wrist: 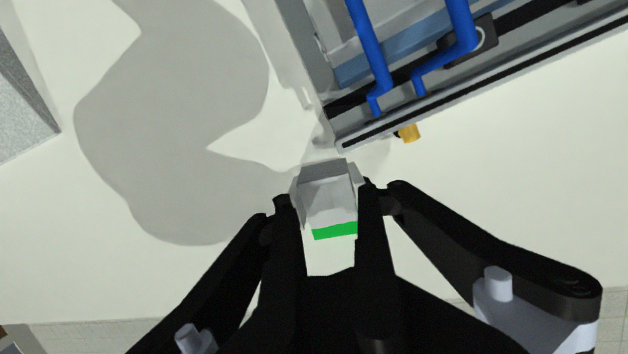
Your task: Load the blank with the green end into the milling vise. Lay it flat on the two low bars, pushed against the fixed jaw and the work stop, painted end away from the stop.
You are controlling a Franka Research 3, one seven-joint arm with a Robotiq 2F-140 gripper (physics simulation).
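Observation:
The grey metal blank (327, 200) with a green band at its end nearest the wrist is held between the two black fingers of my gripper (326, 181), which is shut on it. The green end points toward the bottom of the view. The milling vise (465, 92) shows in part at the upper right, with its long edge rail and blue hoses, beyond the blank and to its right. The blank is apart from the vise in the picture. The fixed jaw, the two low bars and the work stop cannot be made out in this view.
Two blue hoses (371, 45) (462, 25) bend down near the vise's end. A yellow fitting (410, 133) sticks out beside its rail. A grey speckled block (22, 110) stands at the left edge. Part of another object shows at the lower left corner. Shadows lie across the pale table.

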